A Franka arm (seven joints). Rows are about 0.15 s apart.
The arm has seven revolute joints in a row. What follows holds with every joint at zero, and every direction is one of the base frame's.
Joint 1 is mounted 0.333 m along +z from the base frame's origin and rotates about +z.
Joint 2 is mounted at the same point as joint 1 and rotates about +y.
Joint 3 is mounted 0.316 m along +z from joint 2 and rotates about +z.
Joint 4 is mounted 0.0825 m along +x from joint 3 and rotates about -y.
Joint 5 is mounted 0.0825 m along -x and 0.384 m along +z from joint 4 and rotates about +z.
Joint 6 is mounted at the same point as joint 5 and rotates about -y.
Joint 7 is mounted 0.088 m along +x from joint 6 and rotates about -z.
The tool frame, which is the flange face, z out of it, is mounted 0.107 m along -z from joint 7; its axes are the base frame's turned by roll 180, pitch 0 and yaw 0 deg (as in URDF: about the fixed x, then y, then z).
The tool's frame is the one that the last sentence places.
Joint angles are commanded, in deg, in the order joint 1, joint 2, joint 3, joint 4, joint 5, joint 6, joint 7. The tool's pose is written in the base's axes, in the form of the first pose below.
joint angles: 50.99, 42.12, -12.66, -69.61, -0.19, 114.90, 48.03
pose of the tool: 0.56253 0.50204 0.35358 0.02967 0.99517 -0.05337 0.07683
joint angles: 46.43, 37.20, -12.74, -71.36, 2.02, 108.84, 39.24
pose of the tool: 0.58666 0.44278 0.39220 0.03426 0.99822 -0.03128 0.03761
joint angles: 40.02, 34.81, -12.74, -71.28, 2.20, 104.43, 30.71
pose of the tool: 0.62328 0.36844 0.41611 0.04272 0.99884 -0.01600 0.01513
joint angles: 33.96, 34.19, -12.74, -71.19, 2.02, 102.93, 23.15
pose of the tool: 0.65561 0.29869 0.42236 0.04737 0.99886 -0.00328 0.00369
